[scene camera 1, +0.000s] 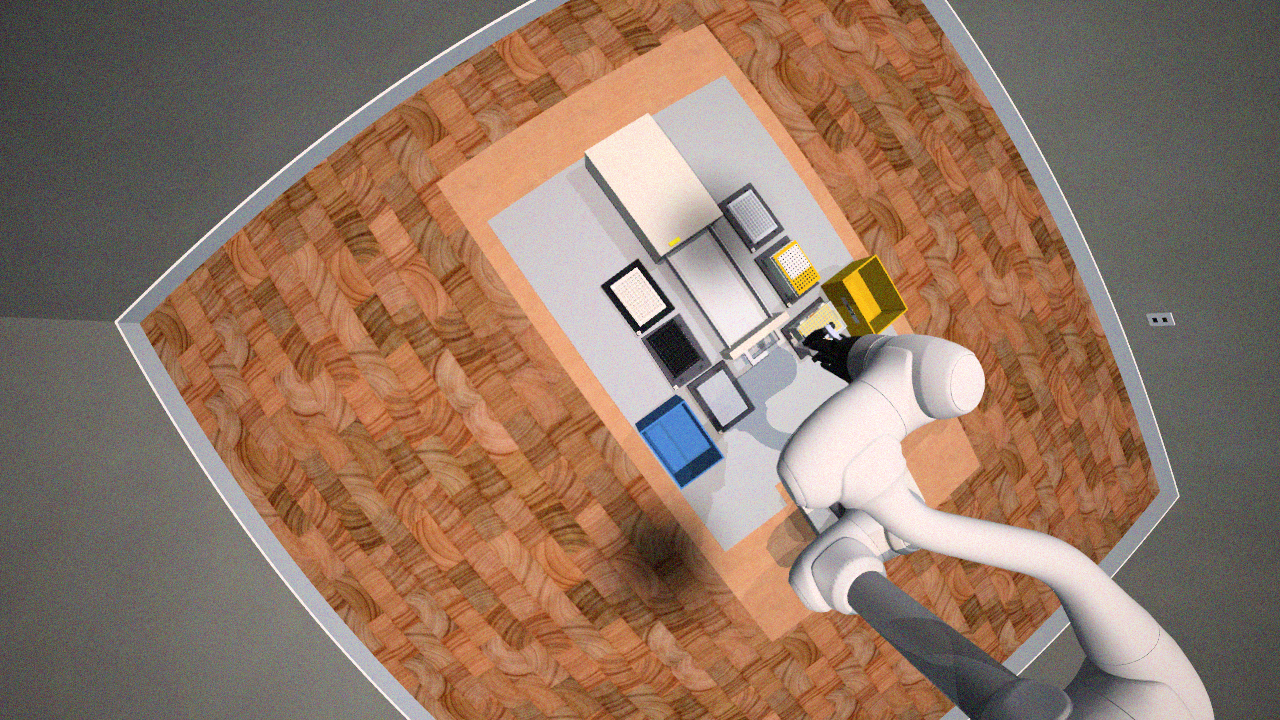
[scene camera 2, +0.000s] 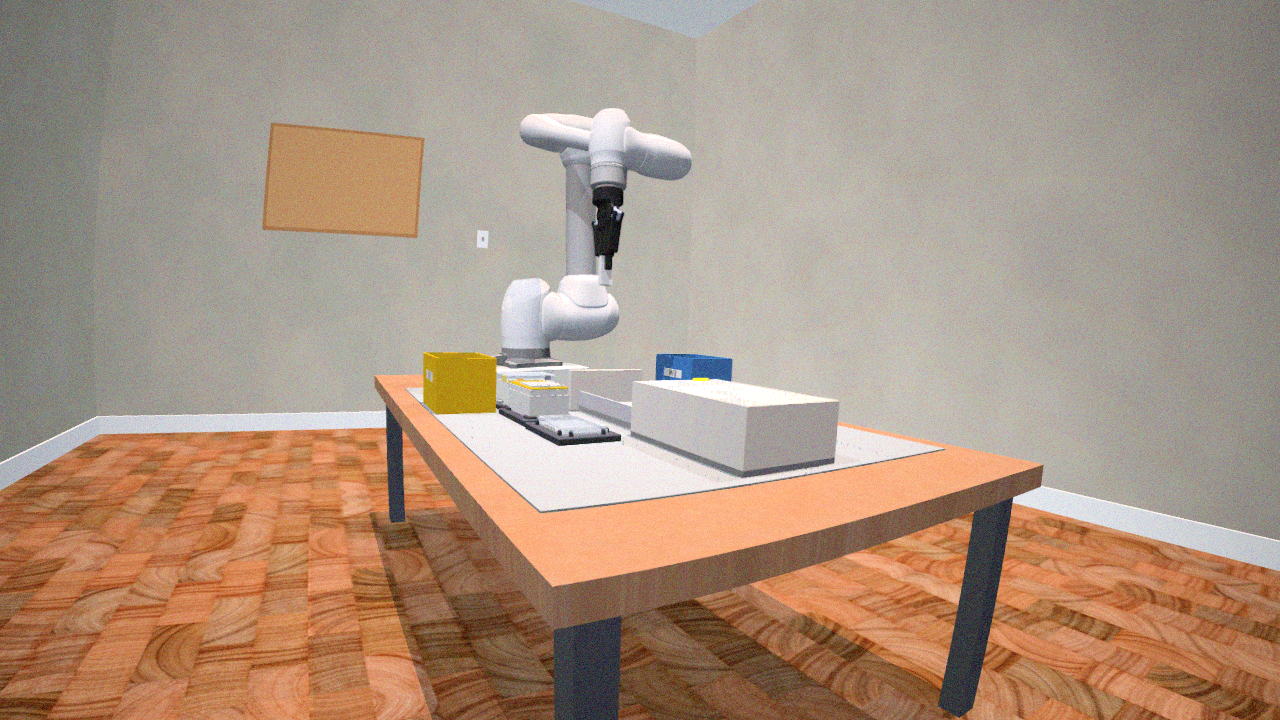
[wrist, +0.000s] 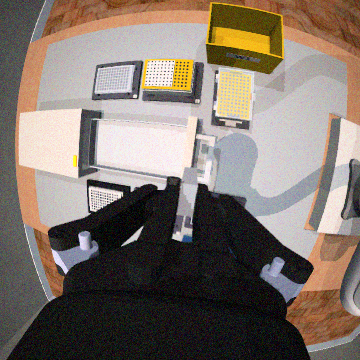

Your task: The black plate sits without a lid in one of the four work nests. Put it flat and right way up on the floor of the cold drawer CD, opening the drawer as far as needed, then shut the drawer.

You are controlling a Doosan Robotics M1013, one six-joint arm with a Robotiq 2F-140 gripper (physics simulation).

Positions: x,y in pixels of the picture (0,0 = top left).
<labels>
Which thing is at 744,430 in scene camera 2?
A cold drawer.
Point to a white plate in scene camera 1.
At 633,290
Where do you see a black plate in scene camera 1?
669,342
</labels>
